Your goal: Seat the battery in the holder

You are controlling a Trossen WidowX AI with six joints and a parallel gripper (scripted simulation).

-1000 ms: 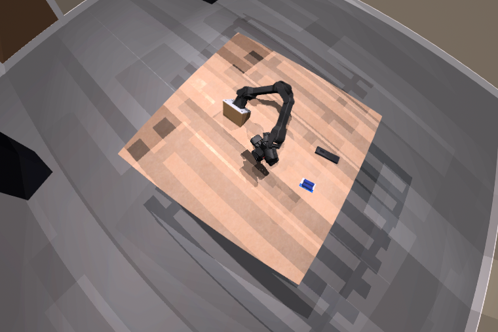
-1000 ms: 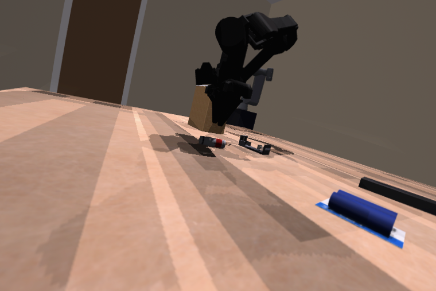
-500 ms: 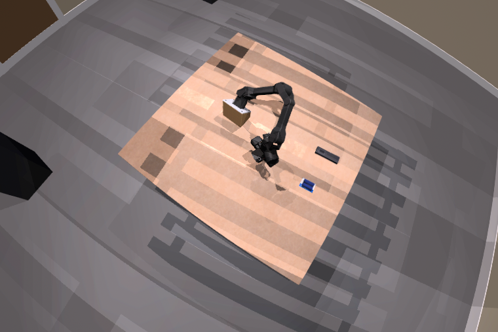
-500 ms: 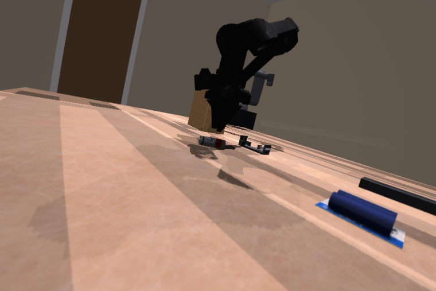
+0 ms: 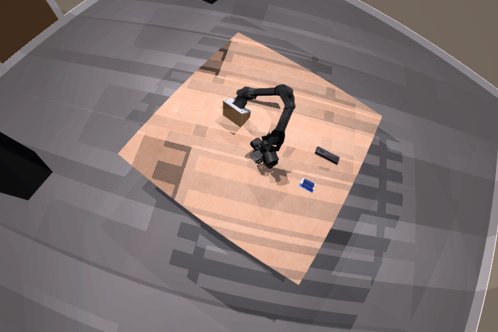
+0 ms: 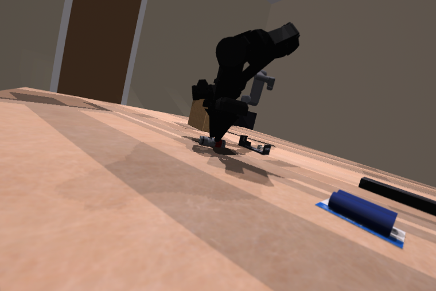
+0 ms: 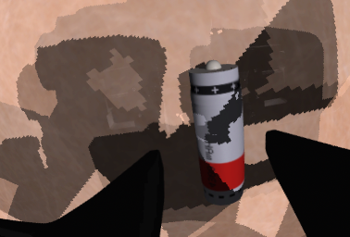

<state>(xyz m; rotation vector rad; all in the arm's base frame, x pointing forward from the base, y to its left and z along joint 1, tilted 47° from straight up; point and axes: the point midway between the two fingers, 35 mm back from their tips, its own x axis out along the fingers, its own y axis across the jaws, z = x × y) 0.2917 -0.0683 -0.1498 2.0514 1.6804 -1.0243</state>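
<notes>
My gripper tip is now 10 mm above the battery. Round my gripper tip: card: 310 mm ahead, 20 mm to the left, 10 mm below.
</notes>
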